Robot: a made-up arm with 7 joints. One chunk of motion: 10 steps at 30 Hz.
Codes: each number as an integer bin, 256 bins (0 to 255) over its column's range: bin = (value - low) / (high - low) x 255, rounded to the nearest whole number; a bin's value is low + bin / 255 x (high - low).
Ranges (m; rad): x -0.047..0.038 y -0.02..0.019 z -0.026..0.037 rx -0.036..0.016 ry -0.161..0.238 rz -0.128..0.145
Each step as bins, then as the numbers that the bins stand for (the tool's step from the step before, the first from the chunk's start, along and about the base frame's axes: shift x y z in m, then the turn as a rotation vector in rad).
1 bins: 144 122 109 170 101 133
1 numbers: 0.00100 -0.00134 0.00093 -0.00133 -0.00296 0.01439
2 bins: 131 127 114 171 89 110
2 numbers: -0.00333 -0.00058 0.00216 -0.00113 -0.02174 -0.01024
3 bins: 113 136 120 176 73 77
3 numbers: -0.00933 0.00080 0.00365 -0.00011 -0.04678 -0.04556
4 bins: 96 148 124 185 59 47
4 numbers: -0.01500 0.00264 0.00464 0.00173 -0.06868 -0.07768
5 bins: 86 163 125 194 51 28
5 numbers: -0.01833 0.00493 0.00488 0.00356 -0.08120 -0.09802
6 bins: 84 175 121 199 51 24
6 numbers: -0.01900 0.00676 0.00389 0.00458 -0.08120 -0.10231
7 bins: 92 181 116 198 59 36
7 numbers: -0.01633 0.00768 0.00266 0.00438 -0.06868 -0.08946
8 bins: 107 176 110 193 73 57
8 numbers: -0.01133 0.00692 0.00118 0.00336 -0.04678 -0.06698
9 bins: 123 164 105 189 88 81
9 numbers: -0.00600 0.00508 -0.00006 0.00254 -0.02331 -0.04128
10 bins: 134 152 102 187 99 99
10 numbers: -0.00233 0.00325 -0.00080 0.00213 -0.00609 -0.02201
